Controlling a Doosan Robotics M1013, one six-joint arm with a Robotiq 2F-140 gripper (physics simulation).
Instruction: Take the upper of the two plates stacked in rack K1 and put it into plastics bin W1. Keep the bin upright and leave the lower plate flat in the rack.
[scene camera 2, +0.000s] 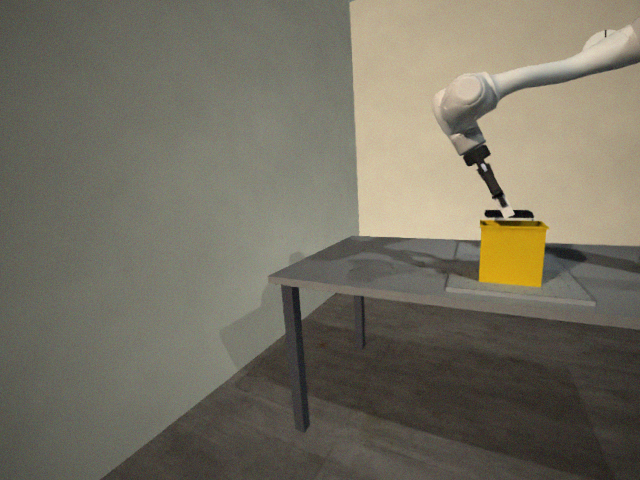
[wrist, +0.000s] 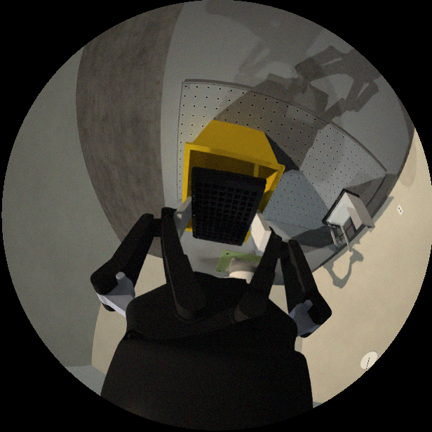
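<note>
A black plate with a grid of wells is held across its width between the fingertips of my gripper. The plate looks about level, just above the rim of the upright yellow bin W1. In the wrist view it covers much of the bin's opening. Whether it reaches below the rim is not clear. A small grey-white fixture with thin prongs, at the right of the wrist view, may be rack K1. The lower plate cannot be made out there.
The bin stands on a perforated board on the grey table. A green plate with the pale robot base lies beyond the fingertips in the wrist view. A wall stands at the left of the scene view.
</note>
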